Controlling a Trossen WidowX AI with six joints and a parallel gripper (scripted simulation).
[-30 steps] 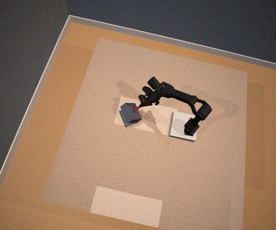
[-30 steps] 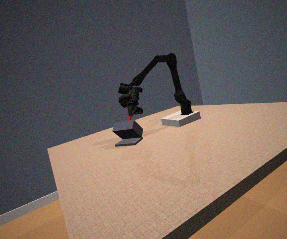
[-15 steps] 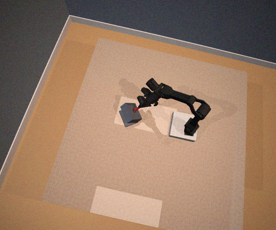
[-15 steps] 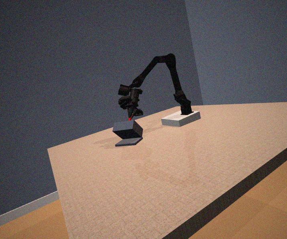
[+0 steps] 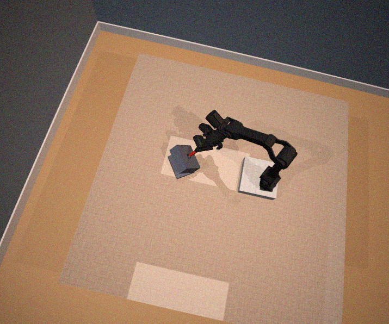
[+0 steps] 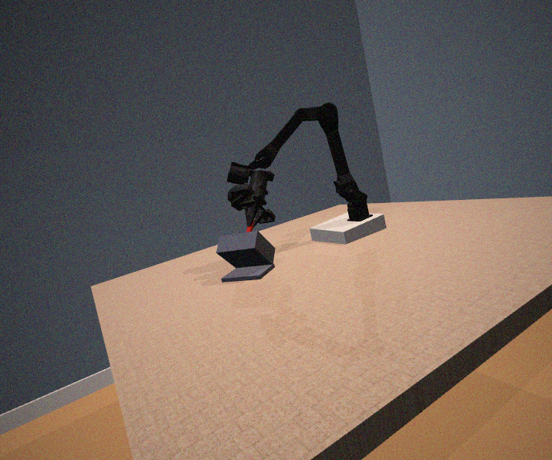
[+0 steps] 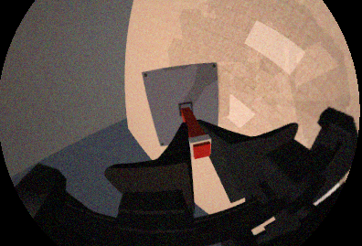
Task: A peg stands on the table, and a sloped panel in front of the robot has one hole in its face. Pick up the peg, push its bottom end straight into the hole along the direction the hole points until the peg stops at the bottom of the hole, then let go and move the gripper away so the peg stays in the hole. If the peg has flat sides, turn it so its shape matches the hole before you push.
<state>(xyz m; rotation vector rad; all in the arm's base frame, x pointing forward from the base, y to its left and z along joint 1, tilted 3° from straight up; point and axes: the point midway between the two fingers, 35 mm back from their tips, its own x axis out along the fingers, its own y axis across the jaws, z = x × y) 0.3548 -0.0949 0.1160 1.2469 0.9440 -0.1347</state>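
The sloped panel is 60 mm below my gripper tip, 40 mm ahead of it and 30 mm to the left of it. Also, from my gripper tip: red peg 10 mm to the right, 10 mm behind, 10 mm above.
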